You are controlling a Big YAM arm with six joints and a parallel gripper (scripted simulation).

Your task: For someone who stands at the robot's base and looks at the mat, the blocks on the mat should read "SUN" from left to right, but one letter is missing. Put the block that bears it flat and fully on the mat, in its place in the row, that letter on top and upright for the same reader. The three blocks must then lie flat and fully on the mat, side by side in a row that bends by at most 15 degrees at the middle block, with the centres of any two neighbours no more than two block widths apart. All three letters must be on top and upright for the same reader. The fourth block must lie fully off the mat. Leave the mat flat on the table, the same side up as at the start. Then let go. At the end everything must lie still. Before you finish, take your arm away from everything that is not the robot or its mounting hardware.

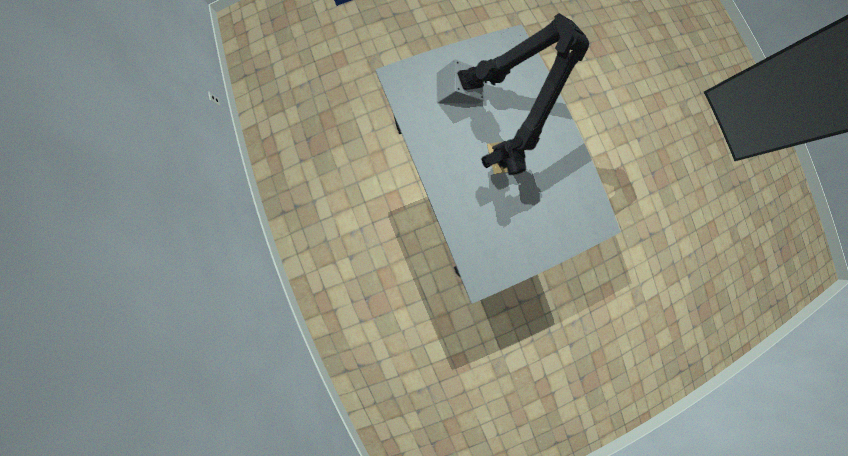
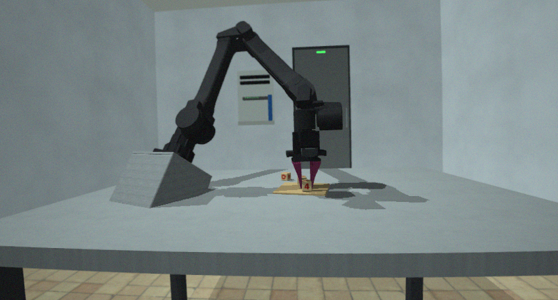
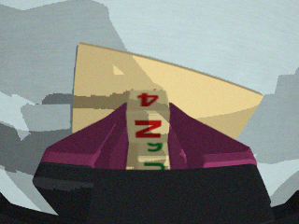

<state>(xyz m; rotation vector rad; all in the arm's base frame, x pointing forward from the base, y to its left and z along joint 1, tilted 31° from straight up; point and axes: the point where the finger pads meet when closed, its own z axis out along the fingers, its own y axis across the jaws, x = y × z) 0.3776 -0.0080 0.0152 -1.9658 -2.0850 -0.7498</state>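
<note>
Now: hand right at the wooden block. The rest, counted from my hand: mat 10 mm behind, 40 mm to the left, 20 mm below.
</note>
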